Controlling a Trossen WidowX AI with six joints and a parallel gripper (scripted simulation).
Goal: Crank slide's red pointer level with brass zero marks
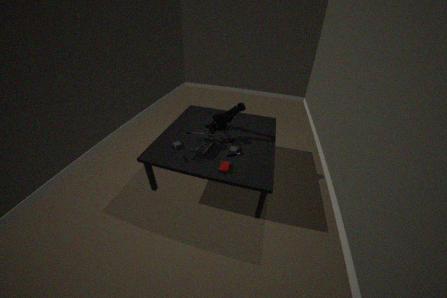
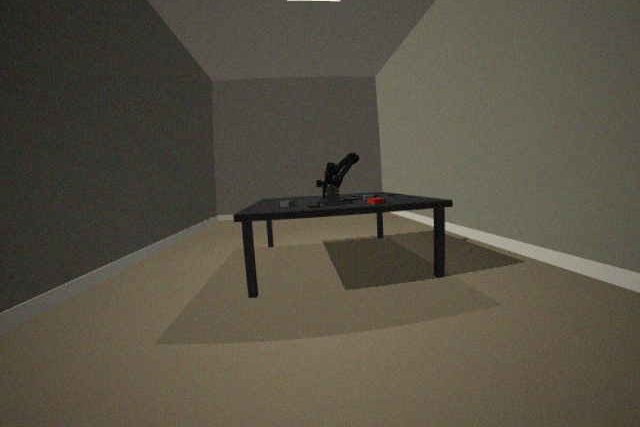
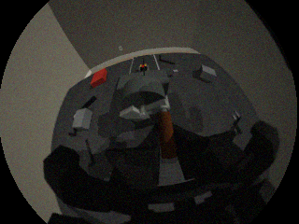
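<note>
My gripper tip is 16 cm short of the red pointer and 2 cm to the left of it. Also, from my gripper tip: crank handle (2 cm behind, 2 cm above).
</note>
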